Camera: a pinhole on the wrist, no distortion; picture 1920 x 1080 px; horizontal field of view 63.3 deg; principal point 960.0 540.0 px. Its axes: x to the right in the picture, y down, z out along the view. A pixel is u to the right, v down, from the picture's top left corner.
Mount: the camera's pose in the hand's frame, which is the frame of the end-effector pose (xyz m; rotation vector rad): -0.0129 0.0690 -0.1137 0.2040 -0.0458 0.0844
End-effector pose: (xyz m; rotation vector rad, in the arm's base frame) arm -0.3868 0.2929 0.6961 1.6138 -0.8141 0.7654
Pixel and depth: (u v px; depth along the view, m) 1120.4 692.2 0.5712
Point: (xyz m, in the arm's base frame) -0.3580 -0.1627 0.6395
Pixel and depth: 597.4 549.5 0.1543
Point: -0.4443 0.2589 0.6641
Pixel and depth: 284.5 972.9 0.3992
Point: -0.5535 0.0195 0.5169
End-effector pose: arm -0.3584 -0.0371 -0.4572 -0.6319 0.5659 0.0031
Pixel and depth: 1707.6 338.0 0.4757
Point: 0.0011 0.0691 -0.2869
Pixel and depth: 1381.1 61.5 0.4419
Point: -0.0985 -0.0044 -0.2308
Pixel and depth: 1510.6 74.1 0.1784
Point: -0.2884 -0.0269 -0.4378
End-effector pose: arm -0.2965 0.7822 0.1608 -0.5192 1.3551 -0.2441
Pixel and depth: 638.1 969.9 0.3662
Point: -0.0783 0.9635 0.2462
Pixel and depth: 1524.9 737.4 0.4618
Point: 0.0733 0.8374 0.0695
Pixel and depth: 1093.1 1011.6 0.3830
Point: -0.0340 0.9373 0.1482
